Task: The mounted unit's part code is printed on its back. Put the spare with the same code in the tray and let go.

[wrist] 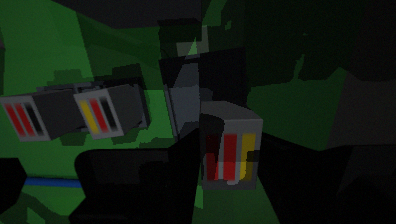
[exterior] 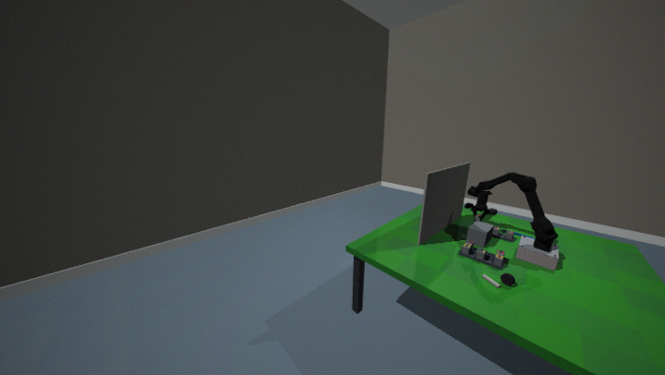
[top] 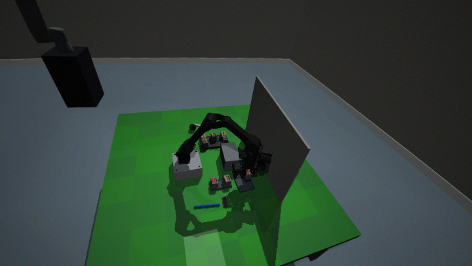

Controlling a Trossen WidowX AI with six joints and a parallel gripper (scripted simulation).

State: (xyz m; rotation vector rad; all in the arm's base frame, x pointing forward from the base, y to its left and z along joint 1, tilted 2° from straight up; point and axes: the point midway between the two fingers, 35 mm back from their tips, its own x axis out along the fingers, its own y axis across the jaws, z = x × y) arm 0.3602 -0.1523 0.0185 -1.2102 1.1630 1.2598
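Now: the dark tray 7 cm below my gripper tip and 1 cm behind it. Round my gripper tip: grey spare (2 cm above); then rack (15 cm behind, 6 cm below); then dark piece (15 cm behind, 11 cm to the right, 7 cm below).
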